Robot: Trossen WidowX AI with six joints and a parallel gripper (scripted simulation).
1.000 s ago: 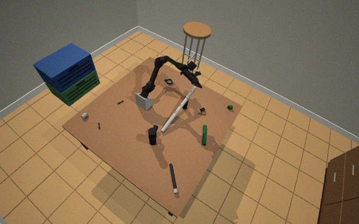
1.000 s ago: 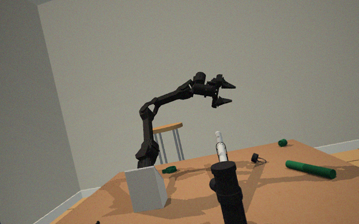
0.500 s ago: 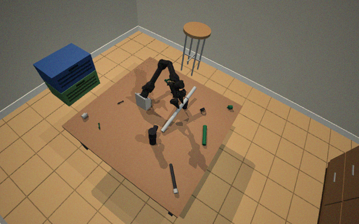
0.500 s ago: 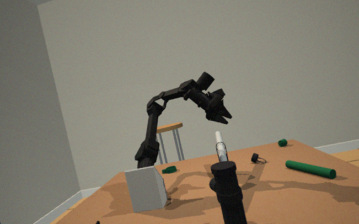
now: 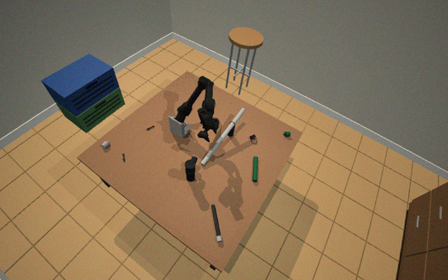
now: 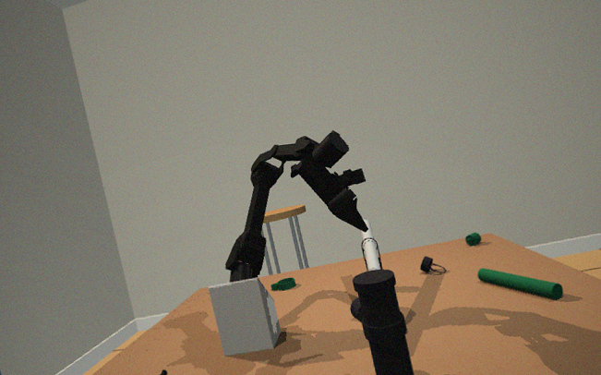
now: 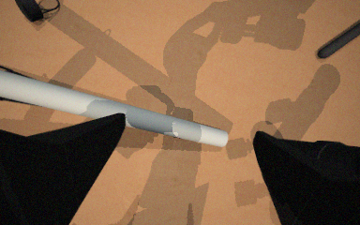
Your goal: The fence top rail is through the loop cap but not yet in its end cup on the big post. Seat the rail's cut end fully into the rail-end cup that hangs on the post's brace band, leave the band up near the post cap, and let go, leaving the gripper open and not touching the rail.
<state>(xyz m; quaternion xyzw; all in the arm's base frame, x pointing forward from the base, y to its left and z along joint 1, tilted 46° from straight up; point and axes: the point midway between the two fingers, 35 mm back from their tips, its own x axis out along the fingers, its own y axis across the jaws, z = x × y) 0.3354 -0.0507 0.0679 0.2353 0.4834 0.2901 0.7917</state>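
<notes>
My gripper tip is 18 cm to the left of the black cup and 12 cm above it. The rest, counted from my gripper tip: loop cap 3 cm behind, 27 cm to the left, 14 cm below; green tube 32 cm ahead, 15 cm to the left, 22 cm below; black fitting 15 cm ahead, 36 cm to the left, 23 cm below.
</notes>
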